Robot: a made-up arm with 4 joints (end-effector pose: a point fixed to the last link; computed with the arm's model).
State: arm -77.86 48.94 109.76 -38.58
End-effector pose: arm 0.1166 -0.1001 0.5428 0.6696 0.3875 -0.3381 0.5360
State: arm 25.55 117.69 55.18 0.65
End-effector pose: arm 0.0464 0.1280 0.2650 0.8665 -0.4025 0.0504 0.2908
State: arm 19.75 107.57 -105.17 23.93
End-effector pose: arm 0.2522 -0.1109 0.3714 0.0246 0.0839 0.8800 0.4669
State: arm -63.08 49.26 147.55 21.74
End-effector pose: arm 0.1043 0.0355 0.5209 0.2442 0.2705 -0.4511 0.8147
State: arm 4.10 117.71 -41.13 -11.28
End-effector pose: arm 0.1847 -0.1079 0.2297 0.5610 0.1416 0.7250 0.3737
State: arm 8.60 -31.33 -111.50 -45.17
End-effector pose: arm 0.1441 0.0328 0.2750 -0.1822 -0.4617 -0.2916 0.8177
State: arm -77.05 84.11 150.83 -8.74
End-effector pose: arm 0.0619 -0.0174 0.5011 0.6384 0.1308 -0.4568 0.6056
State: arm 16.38 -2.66 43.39 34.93
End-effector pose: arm 0.1729 -0.1792 0.5126 0.6221 0.6646 -0.1467 0.3869
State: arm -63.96 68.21 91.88 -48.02
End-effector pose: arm 0.0659 -0.1489 0.4845 0.8596 0.3302 -0.3115 0.2345
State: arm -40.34 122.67 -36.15 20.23
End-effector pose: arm 0.2248 -0.1134 0.2346 0.4483 0.1397 0.8344 0.2887
